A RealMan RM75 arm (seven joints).
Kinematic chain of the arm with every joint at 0, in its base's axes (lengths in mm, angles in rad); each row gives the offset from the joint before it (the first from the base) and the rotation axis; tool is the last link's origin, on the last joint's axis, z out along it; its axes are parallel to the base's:
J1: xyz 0 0 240.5 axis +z
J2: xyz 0 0 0 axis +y
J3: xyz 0 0 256 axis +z
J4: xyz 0 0 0 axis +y
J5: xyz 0 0 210 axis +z
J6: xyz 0 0 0 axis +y
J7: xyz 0 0 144 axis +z
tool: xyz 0 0 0
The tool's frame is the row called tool.
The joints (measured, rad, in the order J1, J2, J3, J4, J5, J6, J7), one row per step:
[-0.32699, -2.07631, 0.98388, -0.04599, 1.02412, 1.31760, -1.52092]
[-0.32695, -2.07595, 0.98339, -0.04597, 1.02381, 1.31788, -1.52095]
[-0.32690, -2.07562, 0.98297, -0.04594, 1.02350, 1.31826, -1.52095]
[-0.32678, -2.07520, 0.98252, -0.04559, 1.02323, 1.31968, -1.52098]
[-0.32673, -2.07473, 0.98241, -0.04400, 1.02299, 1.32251, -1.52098]
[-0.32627, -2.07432, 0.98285, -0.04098, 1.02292, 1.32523, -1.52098]
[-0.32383, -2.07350, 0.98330, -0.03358, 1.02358, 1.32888, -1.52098]
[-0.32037, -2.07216, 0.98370, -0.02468, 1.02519, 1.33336, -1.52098]
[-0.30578, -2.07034, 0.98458, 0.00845, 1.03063, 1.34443, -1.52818]
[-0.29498, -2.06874, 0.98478, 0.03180, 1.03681, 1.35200, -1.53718]
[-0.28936, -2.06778, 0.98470, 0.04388, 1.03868, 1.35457, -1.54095]
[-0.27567, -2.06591, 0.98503, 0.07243, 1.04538, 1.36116, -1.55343]
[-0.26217, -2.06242, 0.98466, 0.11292, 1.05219, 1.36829, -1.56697]
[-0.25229, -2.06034, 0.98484, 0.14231, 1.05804, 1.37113, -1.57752]
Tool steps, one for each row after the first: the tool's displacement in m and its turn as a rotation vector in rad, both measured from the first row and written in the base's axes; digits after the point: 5 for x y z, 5 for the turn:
[-0.00010, 0.00009, 0.00025, 0.00087, -0.00004, 0.00022]
[-0.00019, 0.00016, 0.00049, 0.00172, -0.00012, 0.00031]
[-0.00015, 0.00028, 0.00087, 0.00308, -0.00058, -0.00055]
[0.00015, 0.00064, 0.00150, 0.00529, -0.00116, -0.00368]
[0.00045, 0.00107, 0.00224, 0.00764, -0.00096, -0.00771]
[0.00057, 0.00165, 0.00378, 0.01221, 0.00104, -0.01407]
[0.00053, 0.00213, 0.00571, 0.01723, 0.00392, -0.02161]
[0.00014, 0.00301, 0.01141, 0.03201, 0.00867, -0.03960]
[-0.00023, 0.00321, 0.01533, 0.03942, 0.00991, -0.05069]
[-0.00069, 0.00340, 0.01752, 0.04429, 0.01186, -0.05507]
[-0.00153, 0.00338, 0.02224, 0.05218, 0.01375, -0.06506]
[-0.00177, 0.00558, 0.02960, 0.06644, 0.02137, -0.08386]
[-0.00199, 0.00692, 0.03451, 0.07430, 0.02777, -0.09585]

